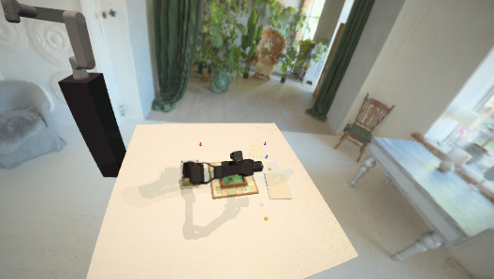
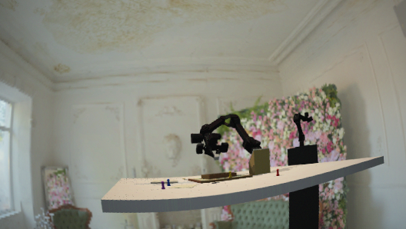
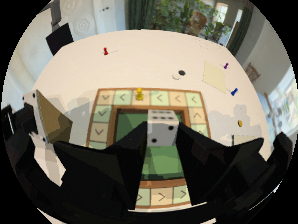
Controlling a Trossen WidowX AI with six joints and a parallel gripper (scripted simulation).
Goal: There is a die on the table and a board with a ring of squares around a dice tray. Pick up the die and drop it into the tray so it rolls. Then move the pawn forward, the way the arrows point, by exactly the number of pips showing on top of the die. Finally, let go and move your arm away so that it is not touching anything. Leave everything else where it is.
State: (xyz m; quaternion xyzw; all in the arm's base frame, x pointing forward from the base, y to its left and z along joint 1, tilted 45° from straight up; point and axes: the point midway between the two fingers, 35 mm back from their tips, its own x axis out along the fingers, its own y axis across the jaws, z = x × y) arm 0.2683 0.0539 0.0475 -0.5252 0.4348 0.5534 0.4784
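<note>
Now: the white die right at my gripper tip. From my gripper tip the other things lie so: yellow pawn: 11 cm to the left, 10 cm below, 4 cm behind; green dice tray: 12 cm below; blue pawn: 28 cm ahead, 20 cm to the left, 12 cm below.
</note>
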